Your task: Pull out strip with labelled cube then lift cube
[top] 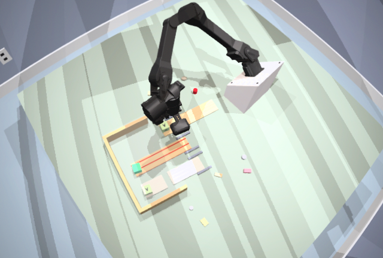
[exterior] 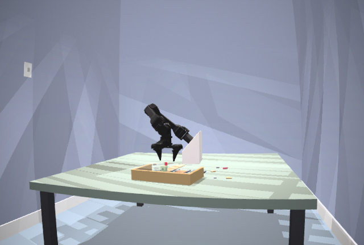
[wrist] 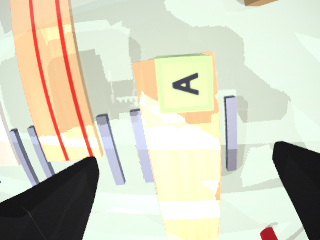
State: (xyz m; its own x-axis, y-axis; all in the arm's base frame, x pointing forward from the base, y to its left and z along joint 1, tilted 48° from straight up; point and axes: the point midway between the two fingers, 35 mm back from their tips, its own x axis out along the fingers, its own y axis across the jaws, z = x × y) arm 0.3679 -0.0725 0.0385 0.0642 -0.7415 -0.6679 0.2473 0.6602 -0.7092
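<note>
Right now the tan strip is 8 cm behind my gripper tip, 1 cm to the left of it and 6 cm below it. Also, from my gripper tip: red cylinder (18 cm behind, 6 cm to the right, 5 cm below); then pink block (11 cm behind, 33 cm to the left, 6 cm below).
</note>
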